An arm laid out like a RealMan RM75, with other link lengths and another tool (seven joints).
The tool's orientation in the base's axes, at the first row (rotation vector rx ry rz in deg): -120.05, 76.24, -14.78
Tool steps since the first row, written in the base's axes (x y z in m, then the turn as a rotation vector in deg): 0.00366, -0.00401, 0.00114, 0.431, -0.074, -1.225; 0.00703, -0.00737, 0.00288, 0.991, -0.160, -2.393; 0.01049, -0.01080, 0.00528, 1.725, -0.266, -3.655; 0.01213, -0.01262, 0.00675, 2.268, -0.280, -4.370; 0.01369, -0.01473, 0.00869, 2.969, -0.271, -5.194; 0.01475, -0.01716, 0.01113, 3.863, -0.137, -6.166; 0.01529, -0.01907, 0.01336, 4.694, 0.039, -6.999; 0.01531, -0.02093, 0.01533, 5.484, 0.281, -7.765; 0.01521, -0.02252, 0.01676, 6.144, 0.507, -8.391; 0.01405, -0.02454, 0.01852, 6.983, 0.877, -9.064; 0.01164, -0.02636, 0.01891, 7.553, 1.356, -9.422; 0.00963, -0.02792, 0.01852, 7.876, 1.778, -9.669; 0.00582, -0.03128, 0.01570, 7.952, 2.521, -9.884
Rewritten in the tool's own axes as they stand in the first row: 0.00501, -0.00226, -0.00077, 0.469, 0.442, 1.130; 0.00922, -0.00485, -0.00189, 0.999, 0.757, 2.272; 0.01342, -0.00789, -0.00350, 1.643, 1.005, 3.563; 0.01553, -0.00947, -0.00460, 2.028, 1.038, 4.373; 0.01777, -0.01120, -0.00623, 2.486, 1.013, 5.354; 0.01997, -0.01276, -0.00861, 2.949, 0.898, 6.592; 0.02152, -0.01396, -0.01086, 3.324, 0.734, 7.709; 0.02281, -0.01464, -0.01315, 3.612, 0.540, 8.781; 0.02391, -0.01497, -0.01495, 3.829, 0.364, 9.676; 0.02483, -0.01459, -0.01770, 4.013, 0.041, 10.751; 0.02521, -0.01252, -0.01989, 3.924, -0.303, 11.497; 0.02568, -0.01034, -0.02118, 3.750, -0.515, 12.015; 0.02727, -0.00484, -0.02217, 3.177, -0.655, 12.520
